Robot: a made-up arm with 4 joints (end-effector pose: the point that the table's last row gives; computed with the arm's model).
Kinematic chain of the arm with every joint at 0, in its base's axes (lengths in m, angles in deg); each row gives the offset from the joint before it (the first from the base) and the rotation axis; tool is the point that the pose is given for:
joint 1: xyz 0 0 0.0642 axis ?
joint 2: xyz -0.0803 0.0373 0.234 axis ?
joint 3: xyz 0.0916 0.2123 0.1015 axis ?
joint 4: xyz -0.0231 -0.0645 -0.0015 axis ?
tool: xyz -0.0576 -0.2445 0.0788
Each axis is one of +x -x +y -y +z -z.
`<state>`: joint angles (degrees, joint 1 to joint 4).
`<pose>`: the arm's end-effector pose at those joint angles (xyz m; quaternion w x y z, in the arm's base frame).
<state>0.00 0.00 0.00 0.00</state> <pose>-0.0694 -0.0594 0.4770 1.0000 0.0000 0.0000 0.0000</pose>
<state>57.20 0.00 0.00 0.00</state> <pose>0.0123 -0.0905 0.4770 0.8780 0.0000 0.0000 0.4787</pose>
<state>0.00 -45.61 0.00 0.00</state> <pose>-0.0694 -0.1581 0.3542 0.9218 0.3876 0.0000 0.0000</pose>
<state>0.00 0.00 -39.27 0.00</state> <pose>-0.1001 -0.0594 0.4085 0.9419 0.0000 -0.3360 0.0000</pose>
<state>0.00 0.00 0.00 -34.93</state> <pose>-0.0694 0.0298 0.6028 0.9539 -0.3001 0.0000 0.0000</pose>
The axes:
joint 1: +z
joint 2: -x
joint 3: +y
joint 4: +x

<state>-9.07 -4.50 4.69 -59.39</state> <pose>-0.0324 0.1066 0.6606 0.8856 -0.4563 0.0710 -0.0485</pose>
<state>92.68 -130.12 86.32 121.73</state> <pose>0.2357 -0.2335 0.3514 0.3317 0.0857 -0.8983 0.2751</pose>
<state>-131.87 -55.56 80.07 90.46</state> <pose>0.1365 0.2074 0.4350 0.0849 -0.8589 0.4184 0.2829</pose>
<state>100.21 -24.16 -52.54 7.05</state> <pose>0.0969 -0.0586 0.3155 0.6045 0.4905 -0.0956 0.6204</pose>
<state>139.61 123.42 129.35 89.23</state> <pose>-0.0767 -0.2860 0.0675 0.9553 0.1950 -0.2057 0.0843</pose>
